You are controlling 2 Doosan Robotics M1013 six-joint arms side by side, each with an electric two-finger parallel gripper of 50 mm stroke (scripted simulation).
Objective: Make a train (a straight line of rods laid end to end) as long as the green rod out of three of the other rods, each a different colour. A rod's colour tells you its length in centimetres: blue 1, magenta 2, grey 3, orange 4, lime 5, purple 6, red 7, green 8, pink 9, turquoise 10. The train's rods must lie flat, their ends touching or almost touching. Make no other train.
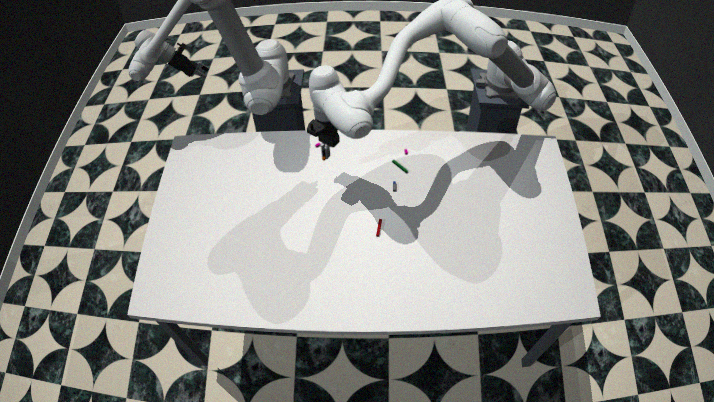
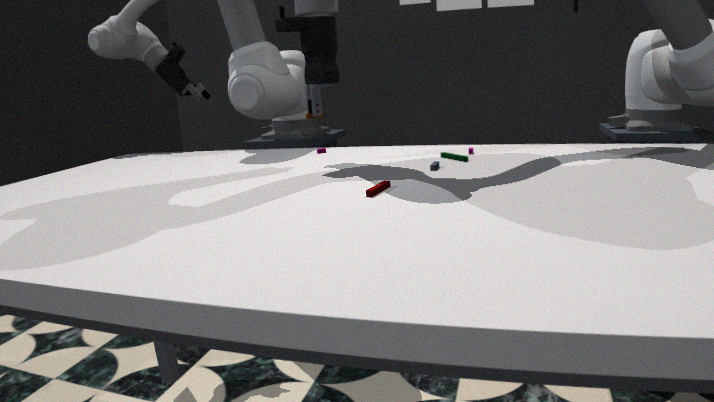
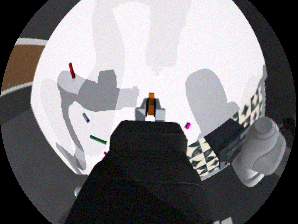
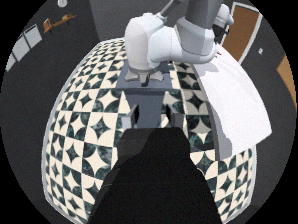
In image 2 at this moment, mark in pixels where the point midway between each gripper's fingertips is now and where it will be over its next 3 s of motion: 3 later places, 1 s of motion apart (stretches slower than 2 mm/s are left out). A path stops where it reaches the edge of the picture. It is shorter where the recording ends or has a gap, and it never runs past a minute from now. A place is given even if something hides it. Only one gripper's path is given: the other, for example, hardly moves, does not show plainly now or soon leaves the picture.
My left gripper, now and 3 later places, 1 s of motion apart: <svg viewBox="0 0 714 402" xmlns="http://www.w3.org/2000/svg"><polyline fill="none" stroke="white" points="315,115 407,114 428,126 429,163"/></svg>
